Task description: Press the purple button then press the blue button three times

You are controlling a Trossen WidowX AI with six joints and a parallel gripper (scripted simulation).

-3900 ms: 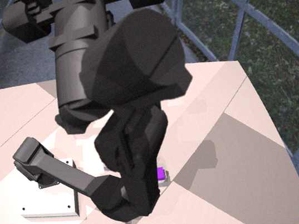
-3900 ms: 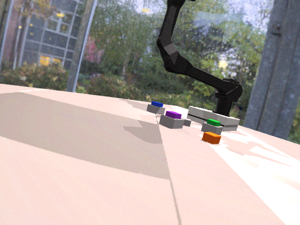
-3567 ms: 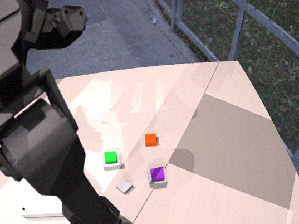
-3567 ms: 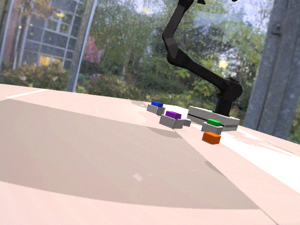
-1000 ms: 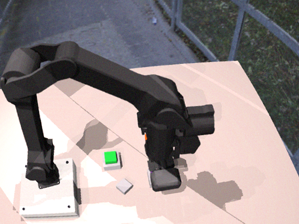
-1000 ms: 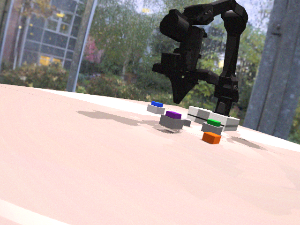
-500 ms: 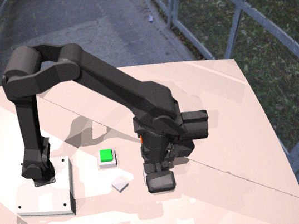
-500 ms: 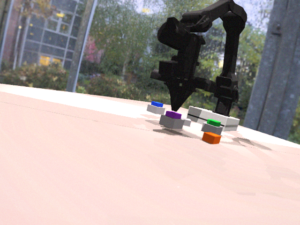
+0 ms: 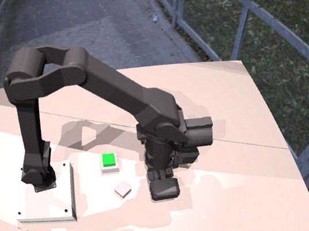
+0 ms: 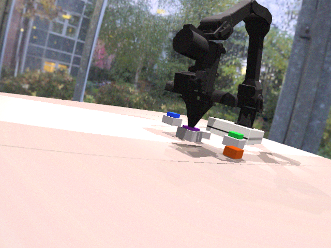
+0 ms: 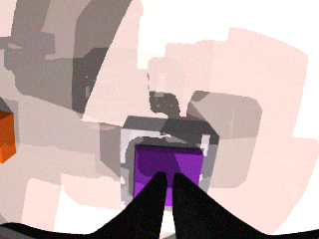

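The purple button lies 10 mm below my gripper tip. Round my gripper tip: grey block (90 mm behind, 20 mm below, 10 mm to the left); orange block (120 mm to the left, 30 mm ahead, 20 mm below); green button (100 mm behind, 90 mm to the left).
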